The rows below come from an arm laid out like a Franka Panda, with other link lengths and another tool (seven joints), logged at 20 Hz.
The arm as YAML. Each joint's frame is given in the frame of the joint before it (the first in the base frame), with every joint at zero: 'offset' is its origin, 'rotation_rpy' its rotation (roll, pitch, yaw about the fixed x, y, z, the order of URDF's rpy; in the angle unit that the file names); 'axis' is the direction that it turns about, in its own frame. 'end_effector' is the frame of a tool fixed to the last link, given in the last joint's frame.
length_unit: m
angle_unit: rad
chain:
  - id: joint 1
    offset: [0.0, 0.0, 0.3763]
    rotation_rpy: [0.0, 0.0, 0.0]
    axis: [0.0, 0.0, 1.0]
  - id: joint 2
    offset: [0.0, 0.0, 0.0]
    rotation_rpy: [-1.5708, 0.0, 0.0]
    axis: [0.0, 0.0, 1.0]
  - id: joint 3
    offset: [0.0, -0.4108, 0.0]
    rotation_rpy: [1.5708, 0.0, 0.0]
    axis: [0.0, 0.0, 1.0]
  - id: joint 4
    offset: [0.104, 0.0, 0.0]
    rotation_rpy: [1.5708, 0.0, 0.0]
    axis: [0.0, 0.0, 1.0]
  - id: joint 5
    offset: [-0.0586, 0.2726, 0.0]
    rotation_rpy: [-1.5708, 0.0, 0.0]
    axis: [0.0, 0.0, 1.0]
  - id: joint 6
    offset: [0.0, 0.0, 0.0]
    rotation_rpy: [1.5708, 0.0, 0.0]
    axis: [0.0, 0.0, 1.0]
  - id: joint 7
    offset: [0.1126, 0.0, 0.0]
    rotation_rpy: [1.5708, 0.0, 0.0]
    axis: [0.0, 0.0, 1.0]
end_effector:
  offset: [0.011, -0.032, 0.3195]
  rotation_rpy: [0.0, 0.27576, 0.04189]
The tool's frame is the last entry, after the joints.
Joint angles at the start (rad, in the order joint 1, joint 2, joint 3, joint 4, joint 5, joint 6, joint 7):
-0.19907 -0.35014 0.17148 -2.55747 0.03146 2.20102 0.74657
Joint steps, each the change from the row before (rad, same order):
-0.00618 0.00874 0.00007 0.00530 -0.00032 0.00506 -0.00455
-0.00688 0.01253 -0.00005 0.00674 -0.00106 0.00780 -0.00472
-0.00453 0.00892 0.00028 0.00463 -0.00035 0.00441 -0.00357
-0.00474 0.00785 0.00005 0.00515 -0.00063 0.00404 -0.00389
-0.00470 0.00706 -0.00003 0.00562 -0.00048 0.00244 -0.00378
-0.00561 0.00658 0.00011 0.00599 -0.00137 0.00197 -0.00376
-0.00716 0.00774 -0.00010 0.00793 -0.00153 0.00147 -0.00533
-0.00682 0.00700 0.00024 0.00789 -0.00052 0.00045 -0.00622
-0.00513 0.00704 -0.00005 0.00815 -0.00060 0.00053 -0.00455
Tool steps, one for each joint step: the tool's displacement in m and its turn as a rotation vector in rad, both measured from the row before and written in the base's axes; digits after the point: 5 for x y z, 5 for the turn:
0.00377 -0.00210 -0.00024 0.00101 -0.00160 -0.00090
0.00518 -0.00259 -0.00066 0.00099 -0.00202 -0.00095
0.00324 -0.00155 -0.00074 0.00102 -0.00015 -0.00010
0.00335 -0.00177 -0.00023 0.00064 -0.00133 -0.00003
0.00306 -0.00177 0.00000 0.00070 -0.00101 -0.00029
0.00305 -0.00223 0.00022 -0.00014 -0.00130 -0.00055
0.00367 -0.00291 0.00047 -0.00004 -0.00156 -0.00056
0.00334 -0.00249 0.00056 0.00057 -0.00127 0.00034
0.00350 -0.00207 0.00065 0.00055 -0.00164 0.00014

